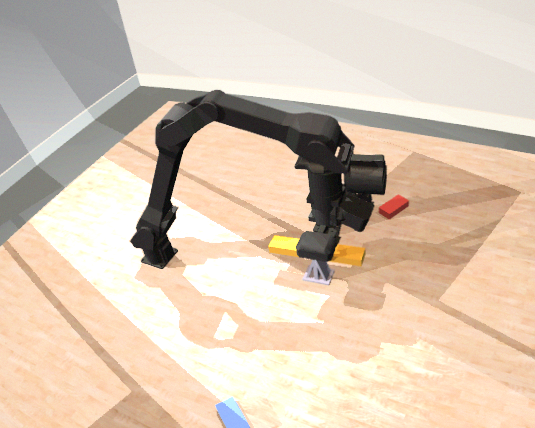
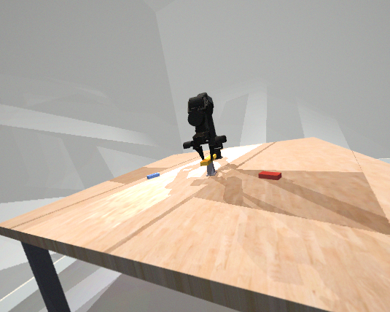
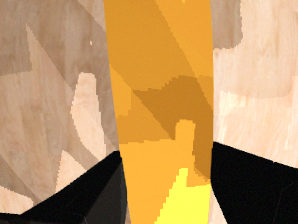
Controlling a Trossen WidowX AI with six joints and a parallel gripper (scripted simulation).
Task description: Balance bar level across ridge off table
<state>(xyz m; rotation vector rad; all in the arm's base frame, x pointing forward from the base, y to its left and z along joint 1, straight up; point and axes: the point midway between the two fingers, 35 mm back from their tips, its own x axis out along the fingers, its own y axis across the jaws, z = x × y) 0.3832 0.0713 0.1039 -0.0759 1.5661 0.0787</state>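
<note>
My gripper tip is now 3 cm past the bar. The rest, counted from my gripper tip: light blue block (35 cm to the right, 6 cm below, 3 cm behind); then red block (24 cm to the left, 6 cm below, 5 cm ahead).
</note>
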